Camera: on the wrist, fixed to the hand. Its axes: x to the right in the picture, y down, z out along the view.
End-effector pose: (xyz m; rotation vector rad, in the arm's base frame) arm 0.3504 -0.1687 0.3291 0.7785 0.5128 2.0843
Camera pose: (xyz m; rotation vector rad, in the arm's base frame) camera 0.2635 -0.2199 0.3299 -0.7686 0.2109 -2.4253
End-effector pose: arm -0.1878 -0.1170 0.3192 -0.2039 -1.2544 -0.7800
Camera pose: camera -0.0898 -0.0930 0.3181 -1.0118 -0.5845 0.5035
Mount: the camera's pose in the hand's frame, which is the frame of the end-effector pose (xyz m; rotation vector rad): -0.0015 0.0787 -0.0631 -0.0921 0.1534 1.5605
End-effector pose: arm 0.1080 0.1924 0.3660 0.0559 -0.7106 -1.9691
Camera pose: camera 0.1927 0.1392 0.3530 -0.3148 -0.3171 -0.4786
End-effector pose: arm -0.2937 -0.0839 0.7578 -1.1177 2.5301 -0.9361
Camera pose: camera -0.3660 -0.0135 0.7567 0.9738 2.4721 -0.3809
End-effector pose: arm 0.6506 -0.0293 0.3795 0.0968 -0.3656 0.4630
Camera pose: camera 0.6340 0.0512 0.3209 -0.3537 -0.2490 1.9777
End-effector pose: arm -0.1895 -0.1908 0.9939 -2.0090 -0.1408 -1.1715
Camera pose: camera -0.1981 -0.2868 0.9640 -1.3674 1.3205 -0.2491
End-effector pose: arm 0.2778 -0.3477 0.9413 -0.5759 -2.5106 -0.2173
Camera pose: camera 0.3441 -0.2947 0.9958 -2.1518 -1.2899 0.2178
